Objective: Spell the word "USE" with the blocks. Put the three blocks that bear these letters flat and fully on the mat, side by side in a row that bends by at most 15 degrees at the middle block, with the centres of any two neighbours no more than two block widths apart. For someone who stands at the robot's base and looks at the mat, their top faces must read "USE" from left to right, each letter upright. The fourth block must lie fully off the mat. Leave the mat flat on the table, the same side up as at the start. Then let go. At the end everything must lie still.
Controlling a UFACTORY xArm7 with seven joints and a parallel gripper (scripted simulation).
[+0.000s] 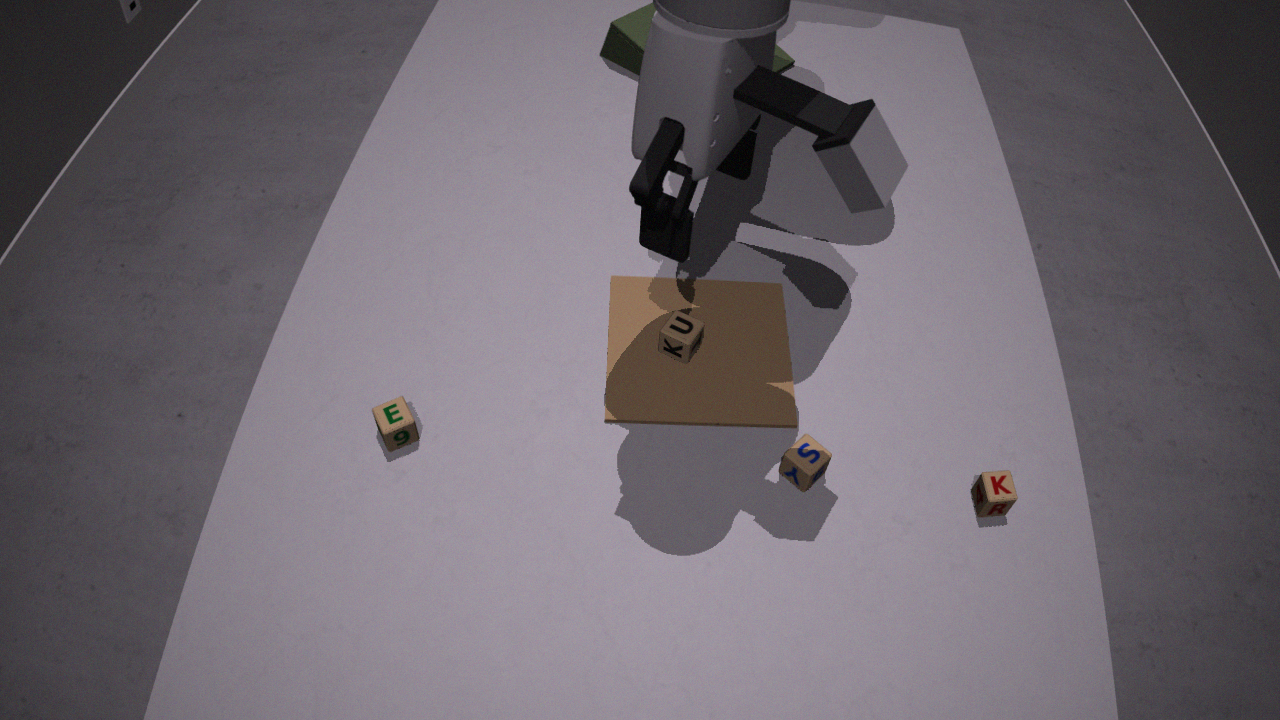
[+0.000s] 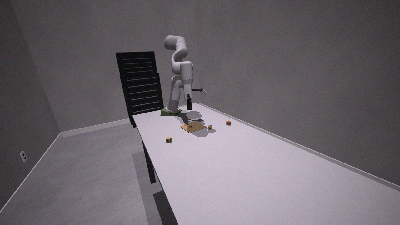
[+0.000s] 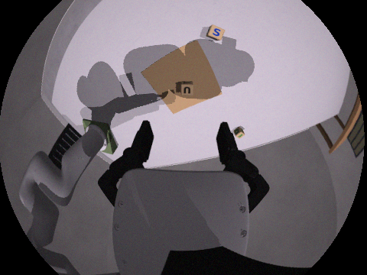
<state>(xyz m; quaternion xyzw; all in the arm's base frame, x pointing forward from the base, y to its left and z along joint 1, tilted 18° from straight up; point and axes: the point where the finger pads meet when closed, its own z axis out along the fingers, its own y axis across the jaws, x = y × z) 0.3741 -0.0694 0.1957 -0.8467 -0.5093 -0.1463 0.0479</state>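
Right now my hand is 140 mm above the U block. Round my hand: tan mat (150 mm below, 20 mm to the left); then S block (140 mm below, 100 mm ahead, 90 mm to the left); then E block (200 mm to the right, 140 mm below, 90 mm ahead).
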